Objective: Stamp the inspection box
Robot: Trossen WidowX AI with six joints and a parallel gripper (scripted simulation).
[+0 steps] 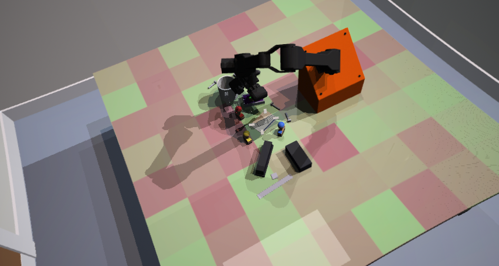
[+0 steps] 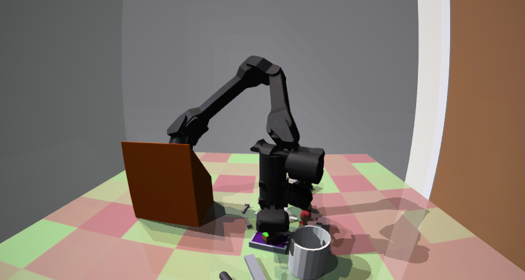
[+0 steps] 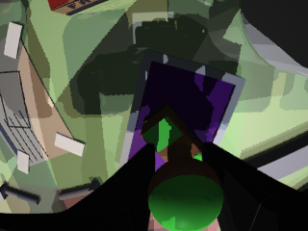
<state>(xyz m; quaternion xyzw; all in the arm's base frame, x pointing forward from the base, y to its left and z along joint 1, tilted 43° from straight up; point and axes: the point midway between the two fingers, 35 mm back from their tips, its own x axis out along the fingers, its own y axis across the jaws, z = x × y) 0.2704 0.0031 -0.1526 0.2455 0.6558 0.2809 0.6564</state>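
Now: gripper tip right at the green-knobbed stamp. Also, from my gripper tip: grey bar: 20 mm behind, 120 mm to the right, 30 mm below; ink pad: 30 mm below; red-knobbed stamp: 90 mm ahead, 50 mm to the left, 20 mm below.
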